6 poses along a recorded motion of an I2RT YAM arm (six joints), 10 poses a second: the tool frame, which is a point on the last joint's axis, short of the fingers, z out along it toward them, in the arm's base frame.
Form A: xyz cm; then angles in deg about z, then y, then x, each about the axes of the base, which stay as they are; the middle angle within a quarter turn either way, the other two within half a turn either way.
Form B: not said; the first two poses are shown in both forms.
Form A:
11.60, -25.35, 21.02, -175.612, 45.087, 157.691
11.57, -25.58, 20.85, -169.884, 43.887, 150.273
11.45, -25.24, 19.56, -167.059, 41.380, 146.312
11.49, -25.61, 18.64, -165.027, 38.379, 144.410
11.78, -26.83, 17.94, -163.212, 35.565, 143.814
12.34, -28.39, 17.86, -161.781, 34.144, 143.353
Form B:
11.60, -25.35, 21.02, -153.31, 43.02, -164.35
11.57, -25.58, 20.85, -148.57, 42.82, -165.32
11.45, -25.24, 19.56, -146.24, 41.32, -166.84
11.49, -25.61, 18.64, -145.89, 39.65, -169.60
11.78, -26.83, 17.94, -146.80, 38.31, -173.00
12.34, -28.39, 17.86, -147.31, 37.91, -175.10

